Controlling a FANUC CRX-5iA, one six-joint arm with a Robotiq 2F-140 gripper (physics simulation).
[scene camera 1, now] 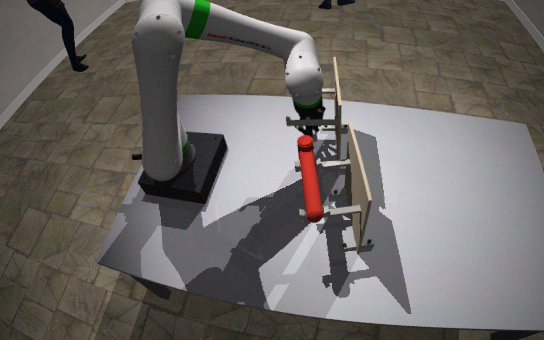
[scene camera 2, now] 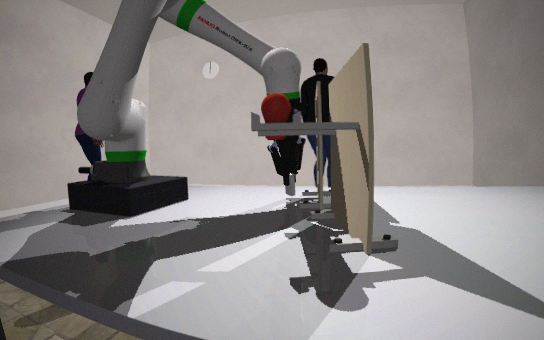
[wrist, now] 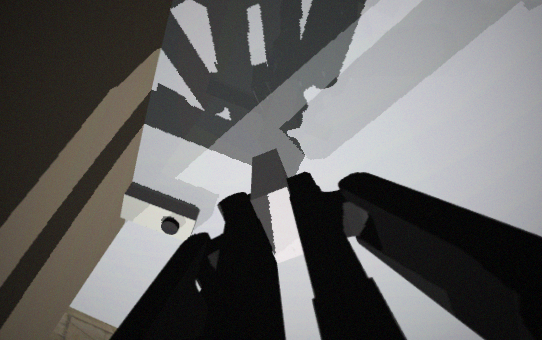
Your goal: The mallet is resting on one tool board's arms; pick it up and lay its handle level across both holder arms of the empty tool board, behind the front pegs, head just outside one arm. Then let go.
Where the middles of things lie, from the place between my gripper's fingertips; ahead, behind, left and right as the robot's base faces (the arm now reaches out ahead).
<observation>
My gripper is now 10 mm past the red mallet (scene camera 1: 313,205), 340 mm to the left of it and 200 mm below it.
</observation>
